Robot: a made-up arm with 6 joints.
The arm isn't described. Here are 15 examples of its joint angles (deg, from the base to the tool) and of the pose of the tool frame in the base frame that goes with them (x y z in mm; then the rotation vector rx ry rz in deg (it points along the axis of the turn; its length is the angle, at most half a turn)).
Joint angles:
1: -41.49 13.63 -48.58 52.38 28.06 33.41
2: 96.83 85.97 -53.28 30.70 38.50 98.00
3: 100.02 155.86 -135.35 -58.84 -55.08 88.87
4: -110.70 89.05 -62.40 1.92 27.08 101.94
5: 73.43 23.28 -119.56 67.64 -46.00 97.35
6: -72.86 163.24 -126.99 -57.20 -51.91 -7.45
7: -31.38 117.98 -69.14 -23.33 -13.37 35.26
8: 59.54 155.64 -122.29 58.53 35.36 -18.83
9: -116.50 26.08 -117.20 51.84 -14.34 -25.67
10: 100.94 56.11 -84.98 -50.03 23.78 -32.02
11: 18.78 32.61 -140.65 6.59 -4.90 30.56
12: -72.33 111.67 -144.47 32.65 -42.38 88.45
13: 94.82 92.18 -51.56 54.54 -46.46 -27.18
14: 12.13 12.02 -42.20 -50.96 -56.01 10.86
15: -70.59 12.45 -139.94 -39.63 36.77 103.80
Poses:
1: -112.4 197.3 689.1 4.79 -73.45 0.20
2: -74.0 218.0 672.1 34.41 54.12 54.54
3: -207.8 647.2 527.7 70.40 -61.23 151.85
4: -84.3 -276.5 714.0 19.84 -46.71 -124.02
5: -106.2 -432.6 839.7 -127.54 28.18 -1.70
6: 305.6 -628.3 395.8 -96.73 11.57 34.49
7: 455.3 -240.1 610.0 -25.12 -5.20 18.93
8: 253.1 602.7 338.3 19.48 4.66 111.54
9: 215.2 367.8 889.2 -160.64 -37.87 -48.75
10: -2.0 -3.8 955.2 -102.10 -107.55 85.07
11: -453.0 -138.7 904.8 -17.71 -164.32 4.19
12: 111.2 -374.6 942.5 -29.51 -145.72 -17.69
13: -7.2 290.5 728.9 -14.49 -54.50 92.01
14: -342.2 21.1 744.3 -110.72 -116.90 33.42
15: -213.7 561.8 716.8 -82.63 -136.65 -20.37
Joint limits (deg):
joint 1: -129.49..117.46
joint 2: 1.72..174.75
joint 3: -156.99..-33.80
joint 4: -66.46..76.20
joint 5: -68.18..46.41
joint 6: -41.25..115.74
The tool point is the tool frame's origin. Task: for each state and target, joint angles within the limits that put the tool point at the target. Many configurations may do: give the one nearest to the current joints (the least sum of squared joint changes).
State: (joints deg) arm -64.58 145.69 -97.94 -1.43 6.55 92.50
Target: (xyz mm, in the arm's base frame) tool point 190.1 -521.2 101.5
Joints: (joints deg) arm -71.59 173.16 -95.94 -1.36 6.83 92.53
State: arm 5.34 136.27 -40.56 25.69 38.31 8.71
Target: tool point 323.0 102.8 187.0
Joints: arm 9.55 166.05 -48.31 26.20 33.79 8.65
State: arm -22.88 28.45 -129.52 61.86 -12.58 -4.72
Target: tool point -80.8 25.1 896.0
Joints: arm -9.37 44.01 -75.77 69.28 -22.74 -2.01
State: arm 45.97 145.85 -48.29 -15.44 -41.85 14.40
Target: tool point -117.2 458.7 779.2
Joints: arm 98.03 111.34 -81.97 -25.91 -50.78 14.21
